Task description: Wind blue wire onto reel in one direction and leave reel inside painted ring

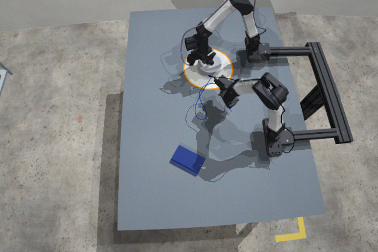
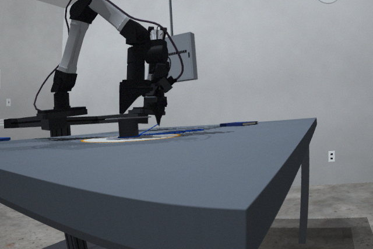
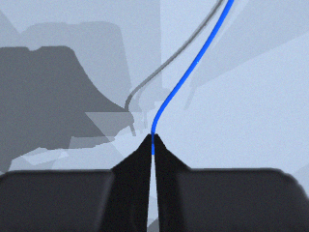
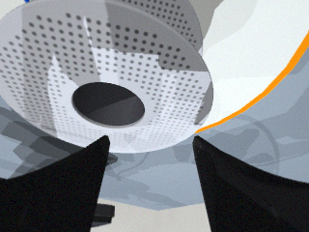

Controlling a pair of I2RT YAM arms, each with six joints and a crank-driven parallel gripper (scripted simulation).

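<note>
Now: right hand 1 cm past the perforated reel, 4 cm to the right of it and 5 cm above it. From my right hand the other things lie so: orange painted ring: 3 cm to the left, 8 cm below; blue book: 17 cm ahead, 63 cm to the left, 8 cm below.
</note>
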